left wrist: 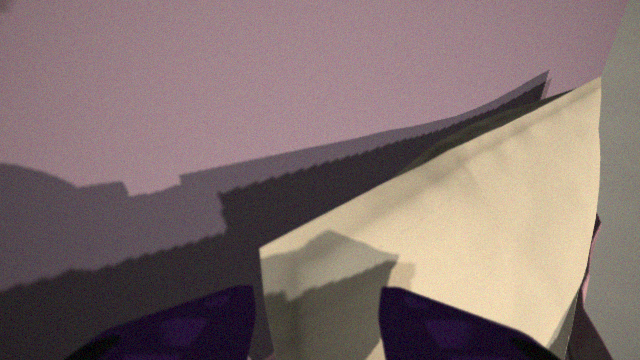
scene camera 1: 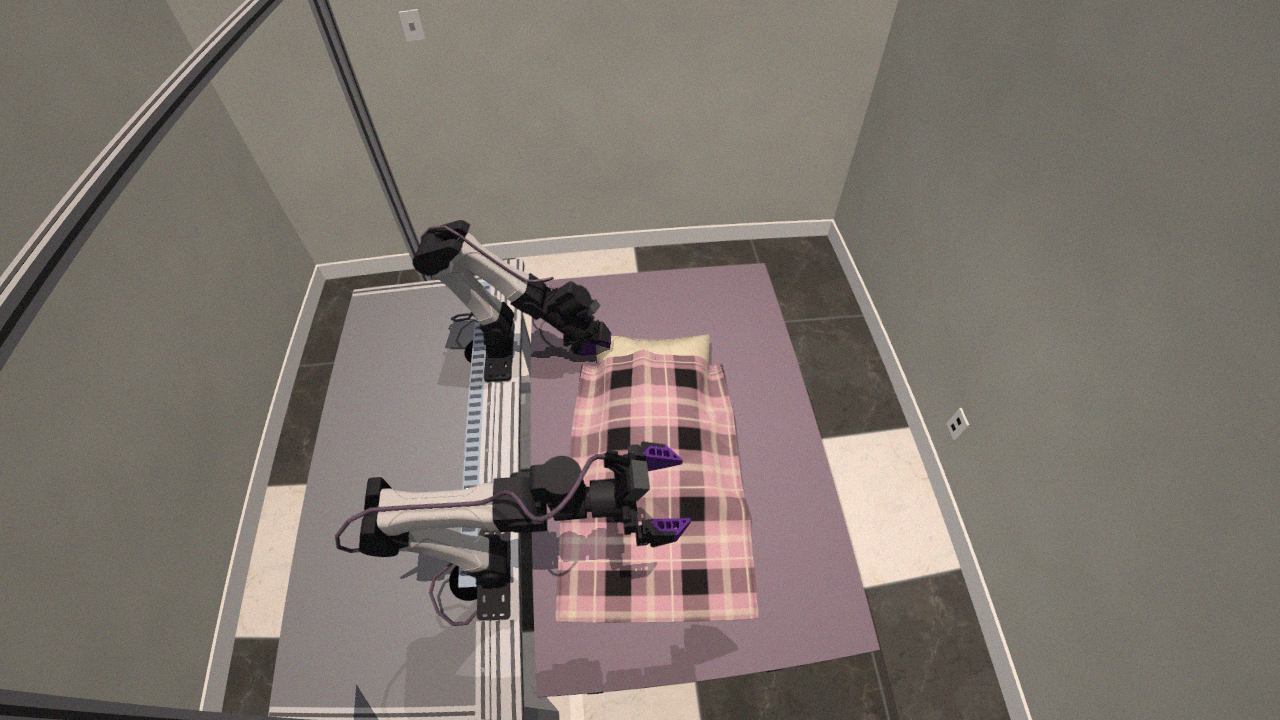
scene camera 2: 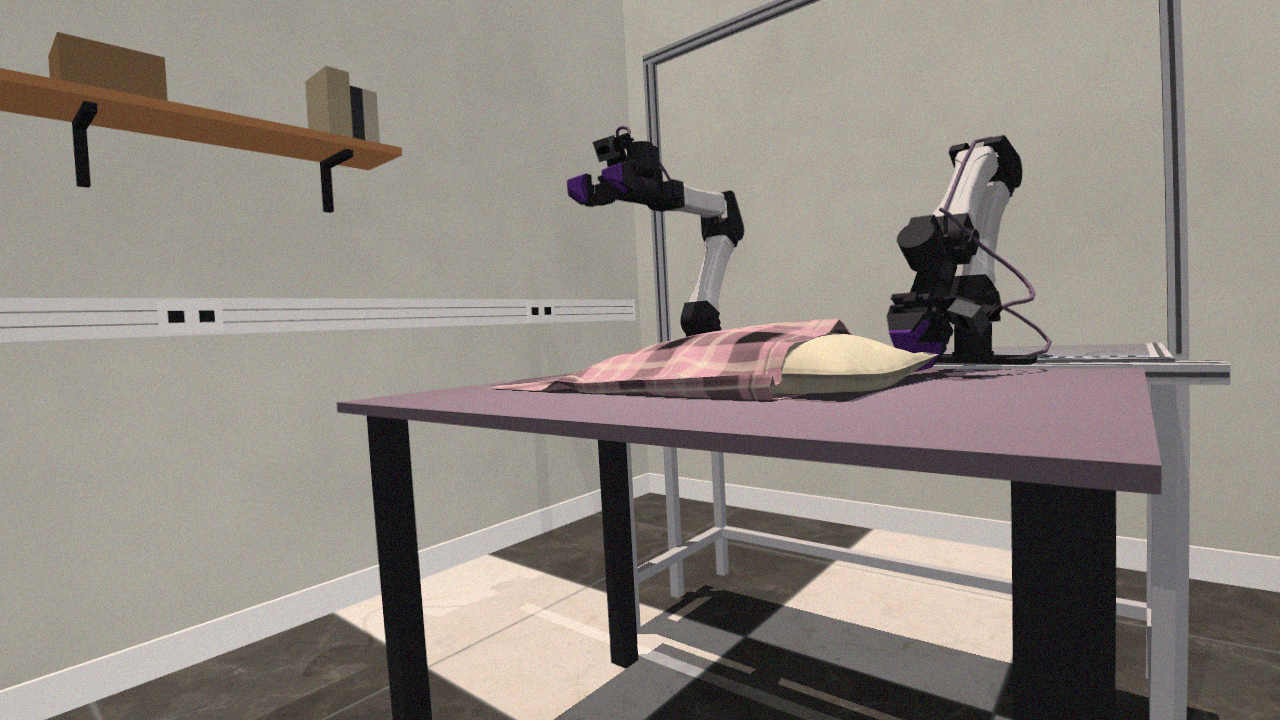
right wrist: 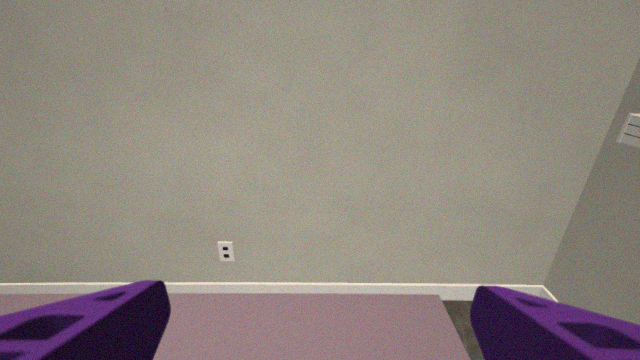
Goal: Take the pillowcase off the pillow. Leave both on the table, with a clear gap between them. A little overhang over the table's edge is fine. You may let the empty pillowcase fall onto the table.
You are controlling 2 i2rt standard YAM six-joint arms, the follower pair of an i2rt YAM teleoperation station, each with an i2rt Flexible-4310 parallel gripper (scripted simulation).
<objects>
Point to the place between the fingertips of the right gripper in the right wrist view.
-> At 320,296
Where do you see a cream pillow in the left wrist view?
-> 497,219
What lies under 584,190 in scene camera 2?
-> The right gripper.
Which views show the left gripper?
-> The left wrist view, scene camera 1 and scene camera 2 only.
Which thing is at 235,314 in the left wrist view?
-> The left gripper.
</objects>
